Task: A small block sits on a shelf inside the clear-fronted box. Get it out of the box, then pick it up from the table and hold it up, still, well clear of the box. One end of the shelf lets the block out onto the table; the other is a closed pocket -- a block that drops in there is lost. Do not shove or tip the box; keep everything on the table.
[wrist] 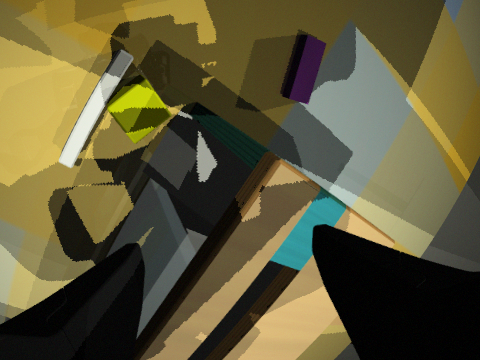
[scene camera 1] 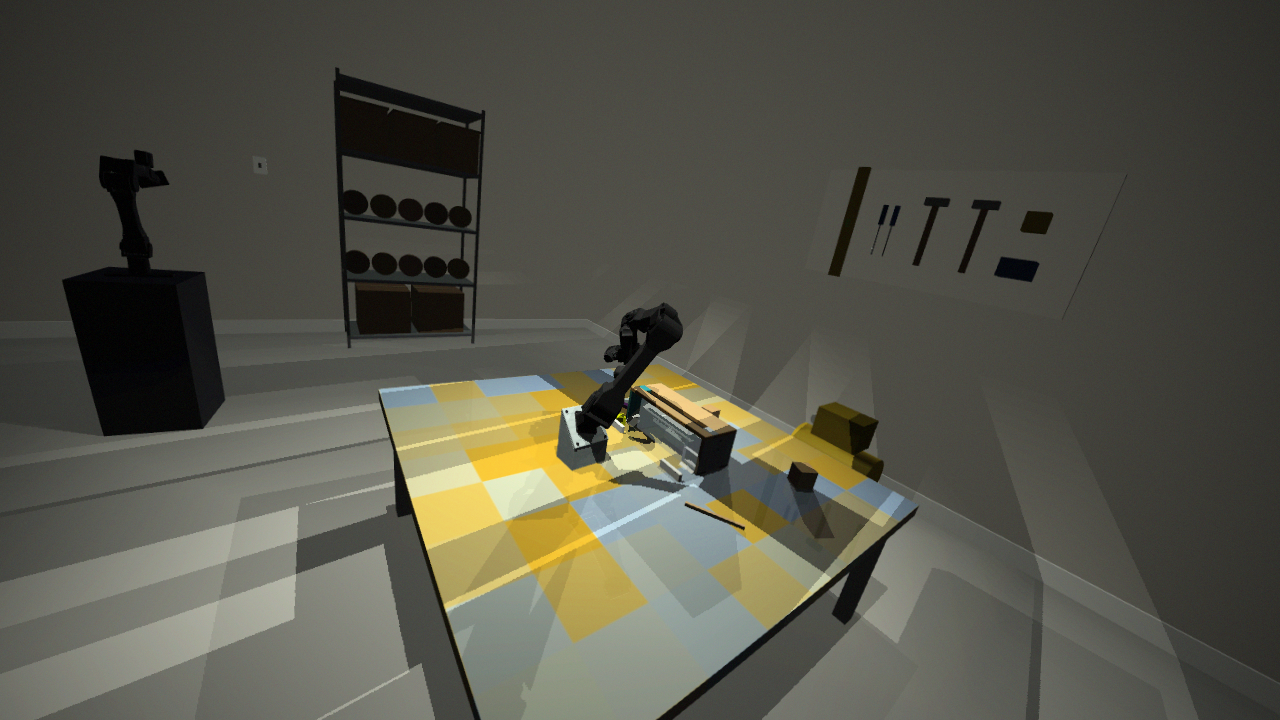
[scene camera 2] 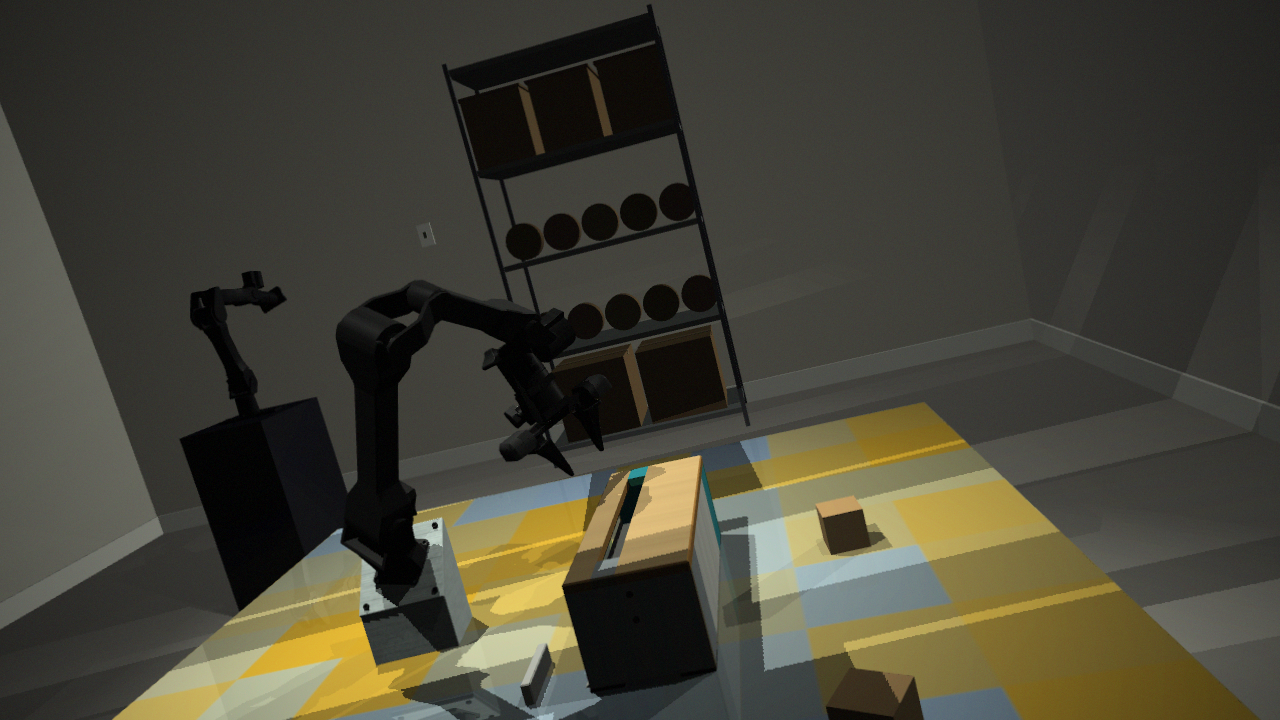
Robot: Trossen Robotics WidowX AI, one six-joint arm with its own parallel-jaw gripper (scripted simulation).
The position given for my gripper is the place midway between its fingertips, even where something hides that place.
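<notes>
You'd find my gripper at (scene camera 2: 587,462), and it's in the wrist view as well, at (wrist: 228,248). There's a yellow-green block (wrist: 137,108) too. As for the box (scene camera 2: 642,593), it's also at (wrist: 224,225), and again at (scene camera 1: 702,442).
</notes>
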